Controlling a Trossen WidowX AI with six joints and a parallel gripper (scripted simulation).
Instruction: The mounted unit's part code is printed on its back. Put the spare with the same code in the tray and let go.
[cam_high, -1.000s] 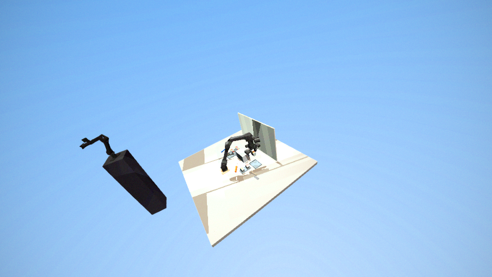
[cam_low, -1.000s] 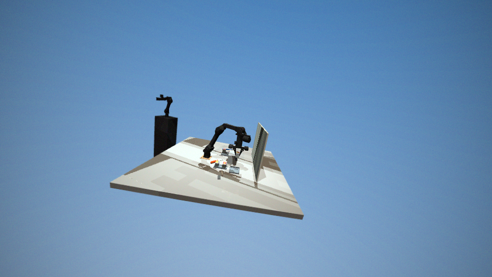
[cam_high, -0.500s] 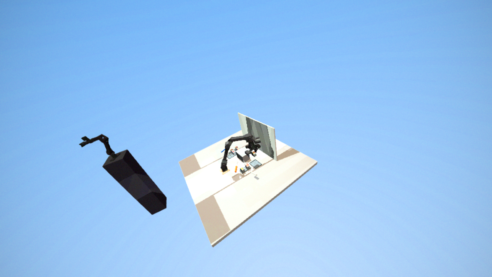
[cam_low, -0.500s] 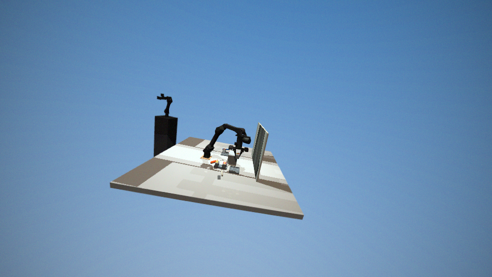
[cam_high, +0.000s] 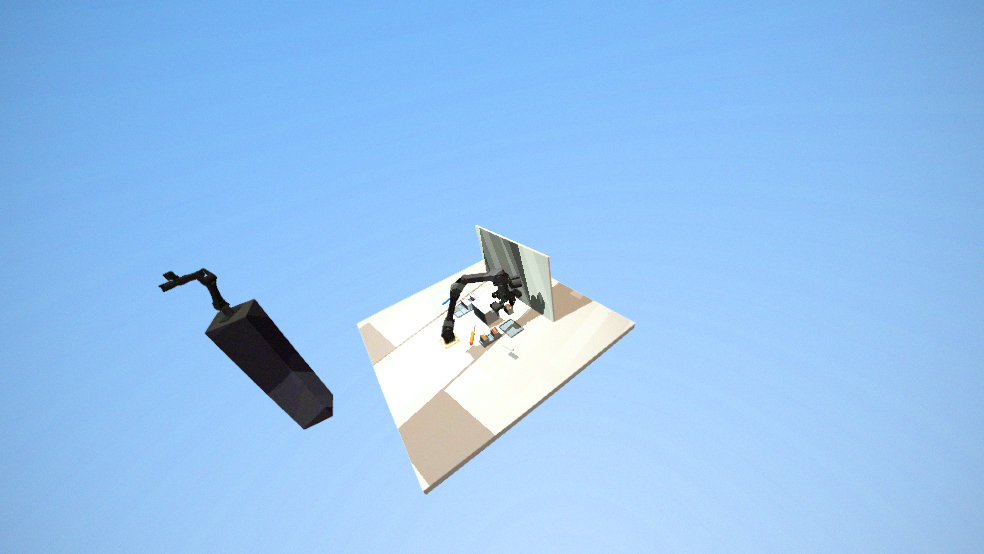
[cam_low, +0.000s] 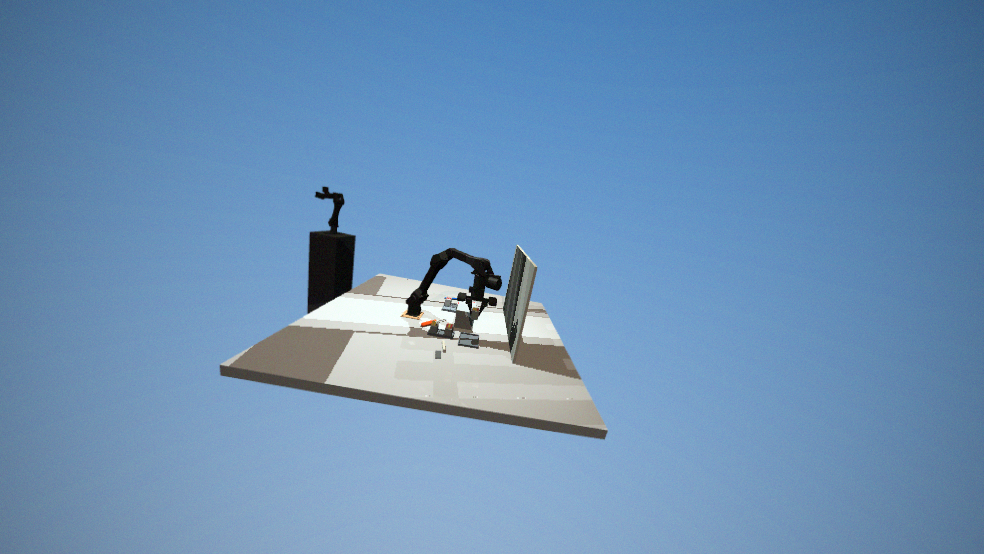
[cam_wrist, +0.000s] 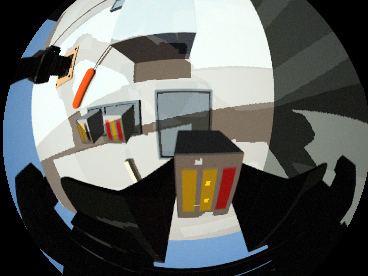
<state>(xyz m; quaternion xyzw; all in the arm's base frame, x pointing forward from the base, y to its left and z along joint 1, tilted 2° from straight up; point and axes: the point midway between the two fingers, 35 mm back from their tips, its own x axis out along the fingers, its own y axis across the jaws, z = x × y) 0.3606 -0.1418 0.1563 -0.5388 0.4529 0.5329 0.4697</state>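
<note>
Now: gripper tip 10 mm past the flat tray and 130 mm above it. Round my gripper tip: tall mirror-like panel (170 mm ahead, 240 mm to the left, 90 mm above); grey mounted unit (80 mm behind, 200 mm to the left, 80 mm below); spare (20 mm above).
</note>
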